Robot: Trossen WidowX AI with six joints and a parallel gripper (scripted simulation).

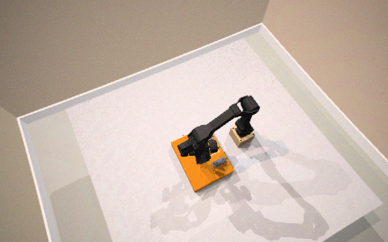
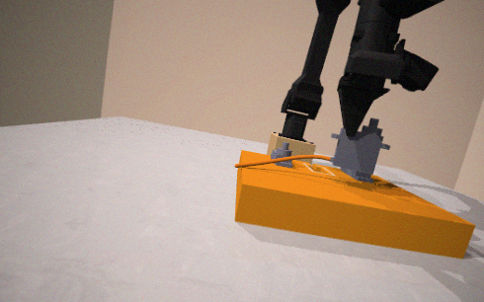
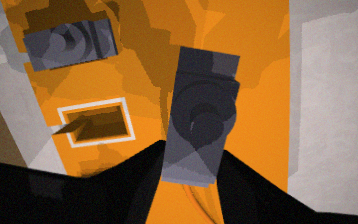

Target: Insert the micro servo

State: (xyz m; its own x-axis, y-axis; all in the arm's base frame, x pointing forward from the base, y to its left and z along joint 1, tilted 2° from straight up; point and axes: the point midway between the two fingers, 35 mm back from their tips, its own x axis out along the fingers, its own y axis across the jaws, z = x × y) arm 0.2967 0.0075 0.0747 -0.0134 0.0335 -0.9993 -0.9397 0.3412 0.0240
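Right now my gripper tip is 1 cm short of the orange deck and 10 cm above it.
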